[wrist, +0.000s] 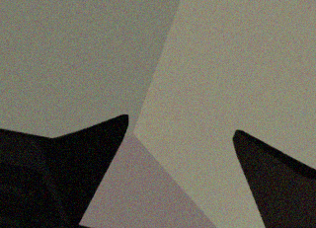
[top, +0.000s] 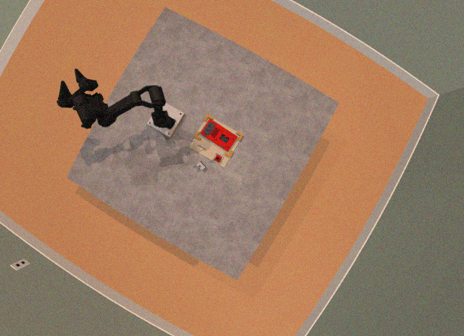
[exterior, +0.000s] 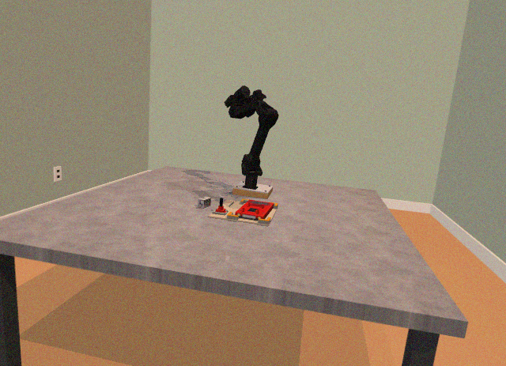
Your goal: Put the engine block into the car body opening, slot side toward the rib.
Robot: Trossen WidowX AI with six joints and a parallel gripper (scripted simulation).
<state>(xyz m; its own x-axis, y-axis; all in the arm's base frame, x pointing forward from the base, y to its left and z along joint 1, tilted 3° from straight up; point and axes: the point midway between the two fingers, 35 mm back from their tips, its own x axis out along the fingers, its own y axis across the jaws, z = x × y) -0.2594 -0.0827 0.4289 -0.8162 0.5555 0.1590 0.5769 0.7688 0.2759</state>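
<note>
The grey engine block lies 600 mm ahead of my gripper tip, 440 mm below it and 80 mm to the right of it. Round my gripper tip: black upright peg 670 mm ahead, 430 mm below, 20 mm to the left.
</note>
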